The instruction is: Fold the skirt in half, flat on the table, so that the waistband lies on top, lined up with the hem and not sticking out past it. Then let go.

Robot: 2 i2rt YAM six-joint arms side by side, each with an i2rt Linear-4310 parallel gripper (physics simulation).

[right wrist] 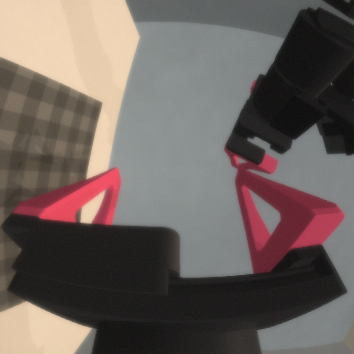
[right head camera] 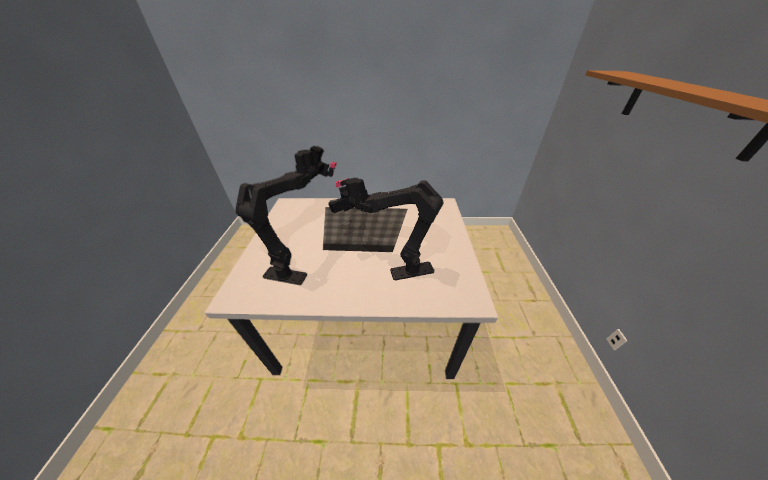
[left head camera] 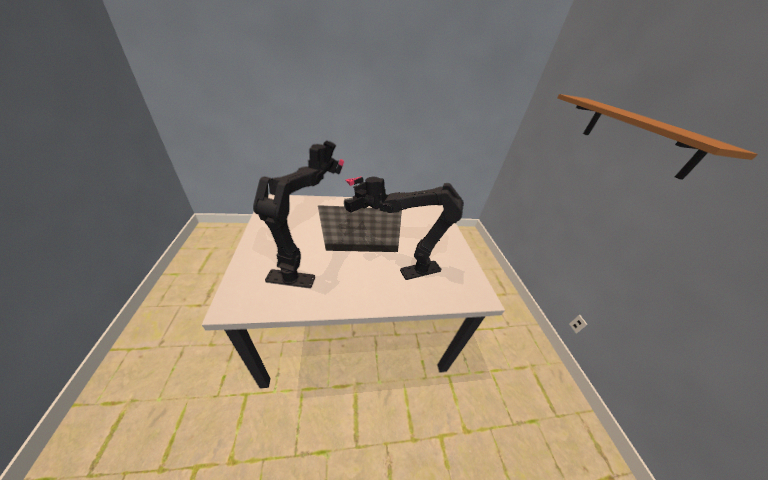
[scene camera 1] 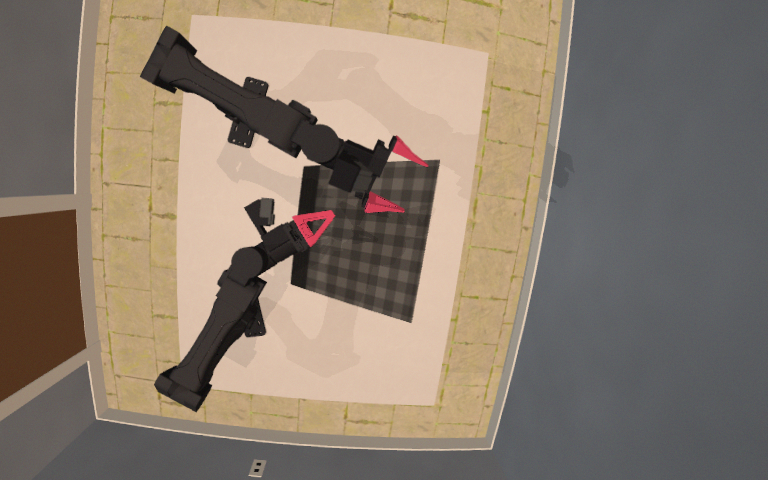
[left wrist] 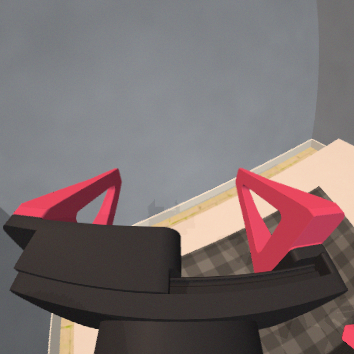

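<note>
The grey checked skirt (left head camera: 373, 234) (right head camera: 362, 232) (scene camera 1: 368, 266) (left wrist: 300, 325) (right wrist: 60, 127) lies flat and spread out on the table (left head camera: 362, 300) (right head camera: 362, 294) (scene camera 1: 402, 367). Its dark waistband (left head camera: 362, 247) (right head camera: 357, 247) (scene camera 1: 299, 271) runs along the edge nearest the arm bases; the hem is at the far edge. My left gripper (left head camera: 340, 163) (right head camera: 333, 165) (scene camera 1: 416, 188) (left wrist: 177, 174) is open and empty, raised high above the skirt. My right gripper (left head camera: 353, 181) (right head camera: 339, 183) (scene camera 1: 333, 213) (right wrist: 177, 174) is open and empty, raised above the waistband side. The arms hide parts of the skirt.
The two grippers are raised close to each other, the left one higher in the left head view. An orange-brown shelf (left head camera: 651, 121) (right head camera: 679, 90) is fixed on the right wall. Grey walls stand around the table.
</note>
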